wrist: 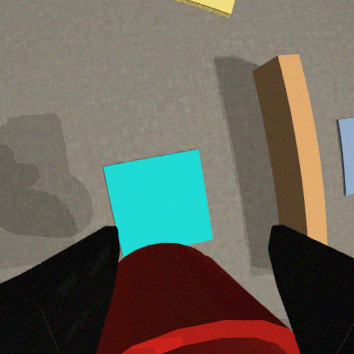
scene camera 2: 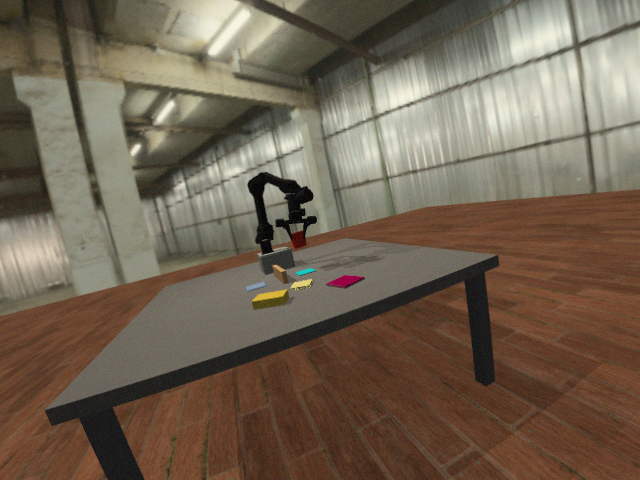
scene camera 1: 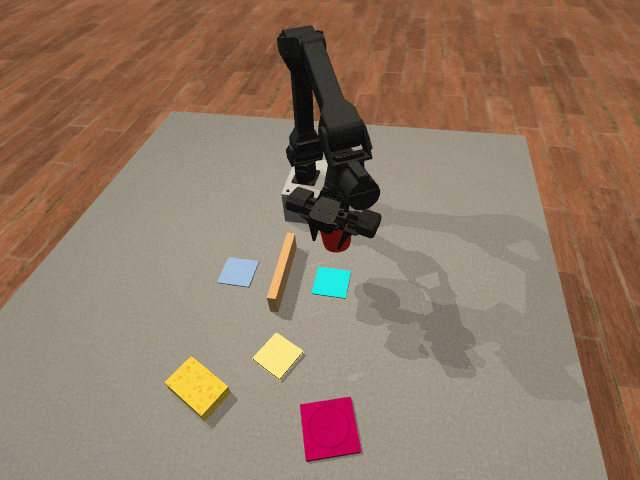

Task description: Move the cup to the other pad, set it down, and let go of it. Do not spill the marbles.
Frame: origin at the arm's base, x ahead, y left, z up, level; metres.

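Seen in the pictures: gripper, fingertip midpoint: [wrist: 195,238] [scene camera 2: 298,240] [scene camera 1: 326,244]; arm's base at its link origin: [scene camera 2: 267,252] [scene camera 1: 306,177].
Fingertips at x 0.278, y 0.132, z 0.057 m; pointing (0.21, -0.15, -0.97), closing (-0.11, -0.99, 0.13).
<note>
Offsets run from my fingertips to a thing's middle. "spot": to the spot under its first point.
A red cup @[dx -0.044, dy +0.010, dz -0.004 m] [scene camera 1: 336,241] [scene camera 2: 298,240] [wrist: 185,295] is held in the air, roughly upright. My gripper [scene camera 1: 327,242] [scene camera 2: 297,236] [wrist: 195,238] is shut on it, one finger on each side. The cyan pad @[dx -0.018, dy +0.003, dz -0.165 m] [scene camera 1: 331,282] [scene camera 2: 305,271] [wrist: 160,200] lies flat below; in the wrist view the cup covers part of its near edge. The light blue pad @[dx +0.004, dy -0.232, dz -0.165 m] [scene camera 1: 238,271] [scene camera 2: 255,286] [wrist: 348,157] lies on the far side of the wooden bar, with no cup on it. The marbles do not show; the cup's inside is mostly hidden.
A wooden bar @[spot: dx +0.016, dy -0.105, dz -0.103 m] [scene camera 1: 282,271] [scene camera 2: 279,273] [wrist: 310,150] stands between the two pads. A pale yellow pad of notes @[dx +0.197, dy -0.059, dz -0.151 m] [scene camera 1: 278,355] [scene camera 2: 301,284] [wrist: 215,5], a yellow sponge @[dx +0.305, dy -0.189, dz -0.142 m] [scene camera 1: 196,386] [scene camera 2: 270,299] and a magenta square @[spot: dx +0.313, dy +0.085, dz -0.148 m] [scene camera 1: 330,428] [scene camera 2: 345,281] lie farther from the arm's base.
</note>
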